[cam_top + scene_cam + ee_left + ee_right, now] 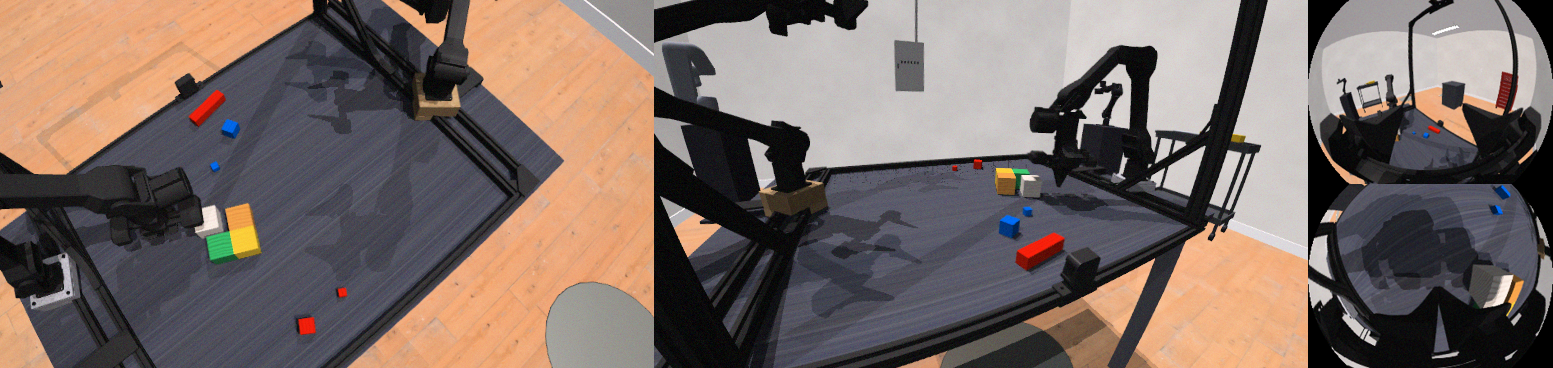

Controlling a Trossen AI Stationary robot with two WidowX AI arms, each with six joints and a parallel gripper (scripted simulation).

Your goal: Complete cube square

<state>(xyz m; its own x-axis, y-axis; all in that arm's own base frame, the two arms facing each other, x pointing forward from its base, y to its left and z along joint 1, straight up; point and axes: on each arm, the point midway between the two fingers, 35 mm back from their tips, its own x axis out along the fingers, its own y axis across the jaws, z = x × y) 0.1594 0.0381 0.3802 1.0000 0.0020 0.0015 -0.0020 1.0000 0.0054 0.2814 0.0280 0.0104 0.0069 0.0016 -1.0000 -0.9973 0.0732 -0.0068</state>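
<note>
Right now my right hand is 8 cm to the right of the white cube, 3 cm above it and 2 cm short of it. From my right hand the other things lie so: green cube (9 cm to the left, 9 cm ahead, 3 cm below); then orange cube (15 cm to the left, 5 cm ahead, 3 cm below); then yellow cube (14 cm to the left, 10 cm ahead, 3 cm below).
</note>
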